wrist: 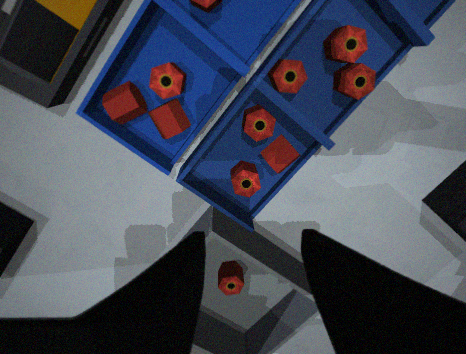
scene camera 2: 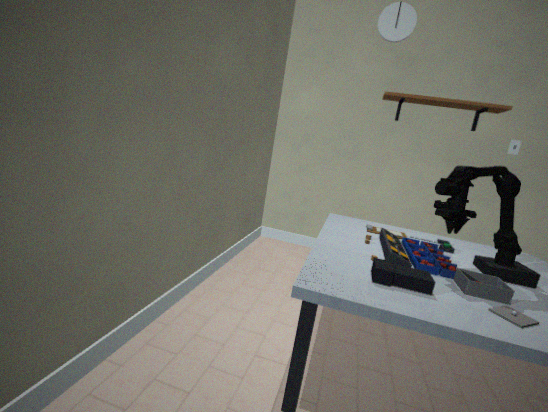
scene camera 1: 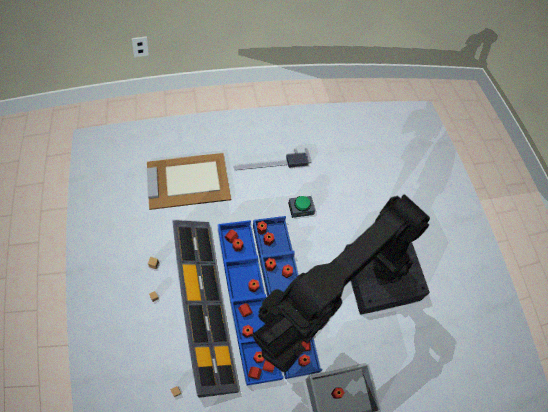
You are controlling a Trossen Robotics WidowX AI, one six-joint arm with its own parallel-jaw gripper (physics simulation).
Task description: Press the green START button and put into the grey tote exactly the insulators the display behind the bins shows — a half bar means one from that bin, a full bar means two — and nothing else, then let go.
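The green START button (scene camera 1: 302, 203) (scene camera 2: 447, 245) stands behind the bins. The display (scene camera 1: 217, 390) (wrist: 30, 85) shows one full yellow bar in its second section and two half bars in its nearest section; its other cells are dark. Two rows of blue bins (scene camera 1: 240, 275) (wrist: 205, 36) hold red insulators, some upright, some lying. The nearest left and right bins hold three each. One insulator (scene camera 1: 338, 392) (wrist: 230, 282) is in the grey tote (scene camera 1: 313, 395) (scene camera 2: 482, 290). My gripper (scene camera 2: 453, 231) (wrist: 253, 241) is partly open, empty, high above the bins' near end; the arm hides it in scene camera 1.
A clipboard (scene camera 1: 190, 201) and a caliper (scene camera 1: 297, 160) lie at the back. Small wooden cubes (scene camera 1: 153, 262) lie left of the display. In scene camera 2, a long black box (scene camera 2: 400, 277) stands near the display's near end, and a flat plate with a knob (scene camera 2: 524, 320) lies before the tote.
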